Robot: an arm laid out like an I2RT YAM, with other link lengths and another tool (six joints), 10 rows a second.
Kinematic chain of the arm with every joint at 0, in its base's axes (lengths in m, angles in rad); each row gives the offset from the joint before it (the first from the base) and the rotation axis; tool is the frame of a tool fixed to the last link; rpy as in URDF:
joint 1: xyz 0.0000 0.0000 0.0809 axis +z
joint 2: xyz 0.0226 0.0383 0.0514 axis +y
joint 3: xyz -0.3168 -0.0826 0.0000 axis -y
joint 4: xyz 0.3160 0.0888 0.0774 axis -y
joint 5: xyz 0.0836 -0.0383 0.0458 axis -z
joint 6: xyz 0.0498 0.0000 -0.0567 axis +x
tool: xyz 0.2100 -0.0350 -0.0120 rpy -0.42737 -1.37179 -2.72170
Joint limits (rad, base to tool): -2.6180..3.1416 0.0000..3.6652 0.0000..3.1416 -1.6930..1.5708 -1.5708..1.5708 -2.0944..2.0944
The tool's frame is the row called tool.
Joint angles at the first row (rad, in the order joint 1, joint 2, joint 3, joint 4, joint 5, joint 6):
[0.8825 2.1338 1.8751 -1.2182 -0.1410 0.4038]
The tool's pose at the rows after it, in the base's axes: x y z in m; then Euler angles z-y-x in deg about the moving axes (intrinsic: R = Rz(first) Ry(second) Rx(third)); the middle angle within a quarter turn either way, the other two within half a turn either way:
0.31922 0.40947 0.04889 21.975 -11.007 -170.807
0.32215 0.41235 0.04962 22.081 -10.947 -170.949
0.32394 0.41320 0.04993 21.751 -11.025 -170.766
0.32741 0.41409 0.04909 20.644 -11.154 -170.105
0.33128 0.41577 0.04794 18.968 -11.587 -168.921
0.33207 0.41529 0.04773 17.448 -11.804 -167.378
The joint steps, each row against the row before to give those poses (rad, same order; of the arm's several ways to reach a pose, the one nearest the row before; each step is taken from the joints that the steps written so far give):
[0.0000 0.0324 0.0535 -0.0317 0.0065 -0.0111]
[0.0000 0.0187 0.0312 -0.0149 0.0015 -0.0015]
[-0.0026 0.0031 0.0058 0.0004 -0.0018 0.0027]
[-0.0084 0.0000 -0.0027 0.0115 -0.0081 0.0095]
[-0.0103 -0.0100 -0.0195 0.0286 -0.0122 0.0164]
[-0.0118 -0.0236 -0.0385 0.0335 -0.0194 0.0118]

